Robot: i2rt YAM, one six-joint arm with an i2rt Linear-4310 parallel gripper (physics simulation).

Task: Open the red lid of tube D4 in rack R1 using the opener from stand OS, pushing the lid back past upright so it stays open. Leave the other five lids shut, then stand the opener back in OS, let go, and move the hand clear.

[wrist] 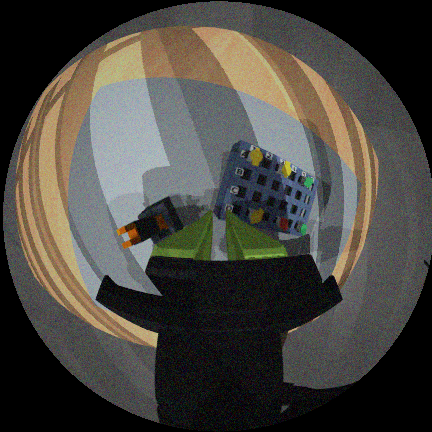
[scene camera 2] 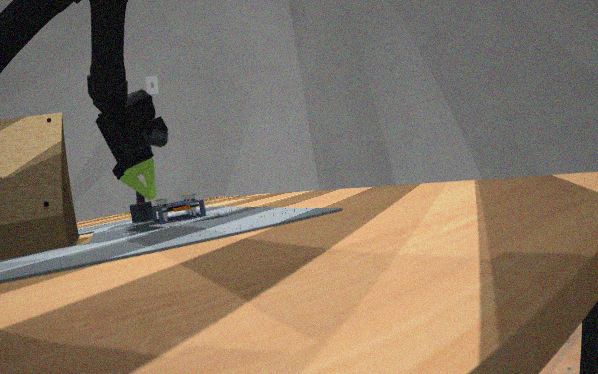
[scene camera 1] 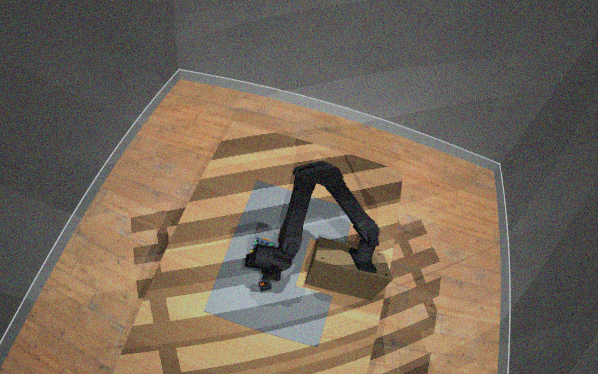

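Pixels of known places: gripper, fingertip midpoint: [wrist: 218,215] [scene camera 2: 153,198]; arm's base, link origin: [scene camera 1: 361,261].
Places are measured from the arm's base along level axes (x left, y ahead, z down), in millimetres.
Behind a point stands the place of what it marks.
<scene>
The blue rack R1 [wrist: 227,176] @[z 164, x 39, y 378 mm] [scene camera 2: 202,208] @[z 152, x -87, y 396 mm] stands on the mat, right of my fingers in the wrist view. The red lid [wrist: 284,224] @[z 124, x -26, y 337 mm] of D4 is in its near row and looks shut. Yellow lids [wrist: 256,156] @[z 124, x 25, y 402 mm] [wrist: 286,168] @[z 124, x -13, y 399 mm] [wrist: 257,215] @[z 124, x 13, y 344 mm] and green lids [wrist: 308,181] @[z 124, x -52, y 393 mm] [wrist: 303,229] @[z 124, x -63, y 331 mm] also look shut. The opener [wrist: 146,228] @[z 106, x 116, y 331 mm], with a black handle and orange prongs, stands in the dark stand OS [wrist: 173,215] @[z 143, x 96, y 332 mm] [scene camera 2: 141,213] @[z 148, x 88, y 319 mm], left of my fingers in the wrist view. My gripper [wrist: 218,215] @[z 120, x 54, y 343 mm] [scene camera 2: 151,196] @[z 120, x 54, y 343 mm] has its green fingers nearly together and holds nothing, above and between stand and rack.
The grey mat [scene camera 1: 300,330] @[z 166, x 260, y 161 mm] [scene camera 2: 300,212] @[z 166, x -327, y 435 mm] [wrist: 120,120] @[z 166, x 187, y 445 mm] lies under the rack and stand. A wooden block [scene camera 1: 340,280] @[z 39, x 73, y 61 mm] [scene camera 2: 30,200] @[z 91, x -103, y 109 mm] stands beside the mat and bears the arm's base. Striped shadows cross the wooden floor [scene camera 1: 150,180].
</scene>
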